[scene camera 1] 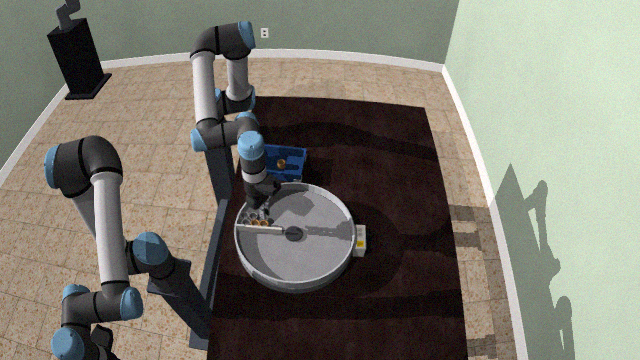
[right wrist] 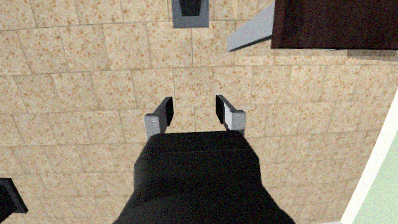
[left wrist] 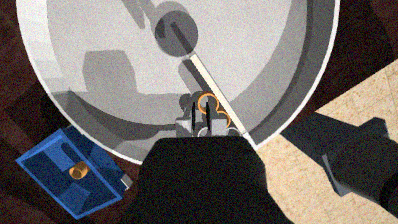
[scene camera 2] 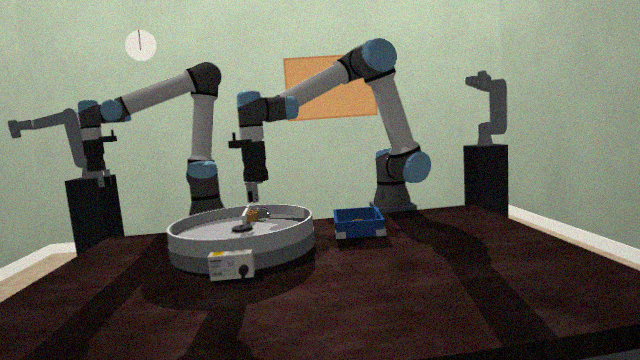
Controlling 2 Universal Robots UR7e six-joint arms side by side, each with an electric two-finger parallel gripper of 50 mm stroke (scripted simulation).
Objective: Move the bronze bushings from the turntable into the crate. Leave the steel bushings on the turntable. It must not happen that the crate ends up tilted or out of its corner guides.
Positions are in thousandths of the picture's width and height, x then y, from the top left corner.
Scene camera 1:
blue crate: 460,440
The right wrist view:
my right gripper: 489,467
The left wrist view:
my left gripper: 504,493
blue crate: 122,730
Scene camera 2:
my left gripper: 396,562
my right gripper: 165,515
blue crate: 582,612
